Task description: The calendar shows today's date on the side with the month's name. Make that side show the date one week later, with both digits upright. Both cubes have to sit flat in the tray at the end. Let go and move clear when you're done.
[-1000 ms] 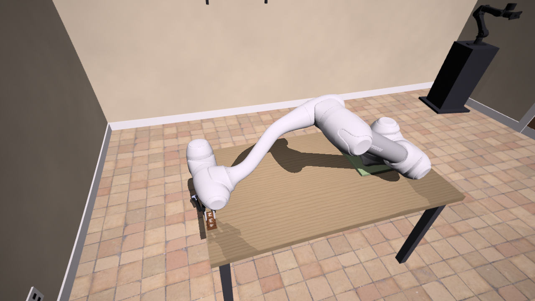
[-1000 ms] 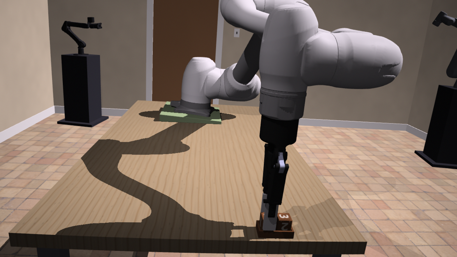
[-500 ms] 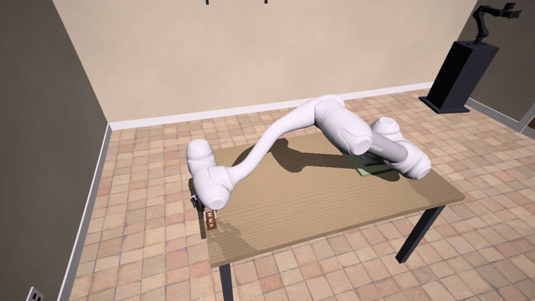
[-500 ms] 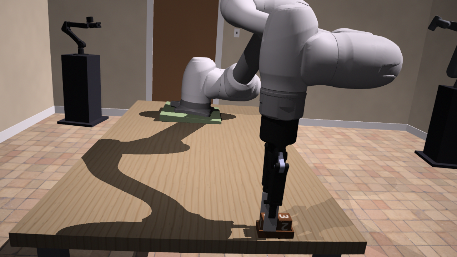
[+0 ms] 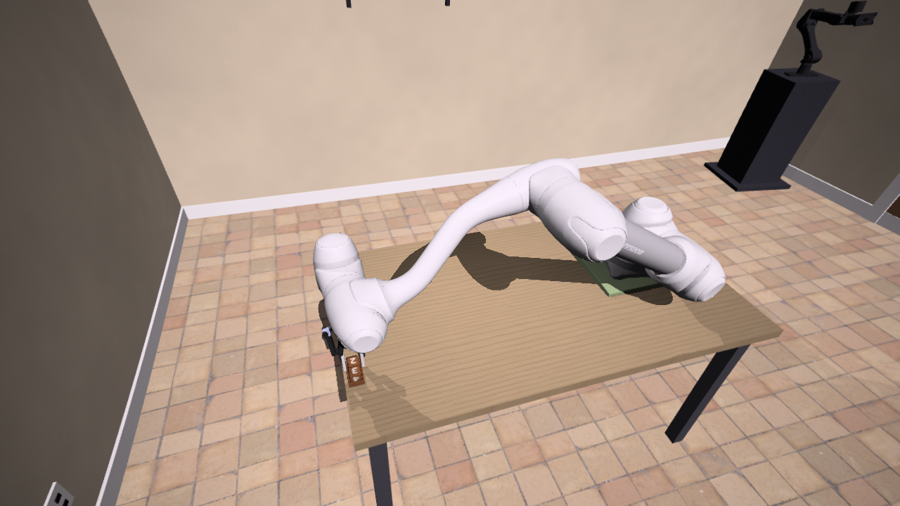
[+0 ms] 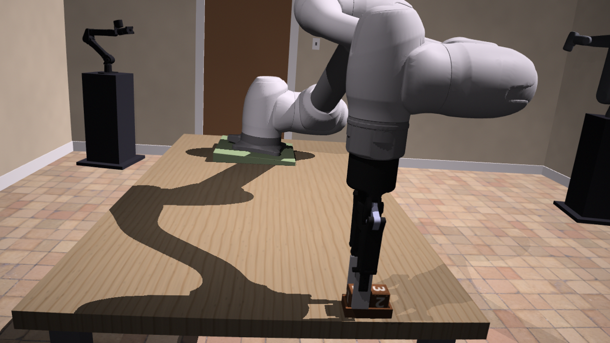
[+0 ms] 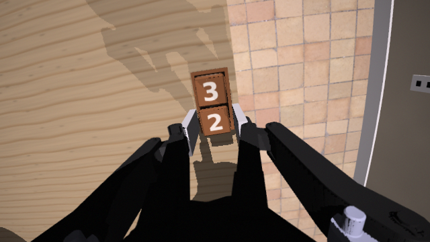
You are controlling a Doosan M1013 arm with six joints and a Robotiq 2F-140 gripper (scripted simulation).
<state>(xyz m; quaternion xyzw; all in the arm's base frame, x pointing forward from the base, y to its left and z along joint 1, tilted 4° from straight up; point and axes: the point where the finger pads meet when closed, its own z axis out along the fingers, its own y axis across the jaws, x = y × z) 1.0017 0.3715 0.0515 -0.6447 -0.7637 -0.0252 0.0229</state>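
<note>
Now: hand 2 cm to the right of the brown tray and 4 cm above it.
</note>
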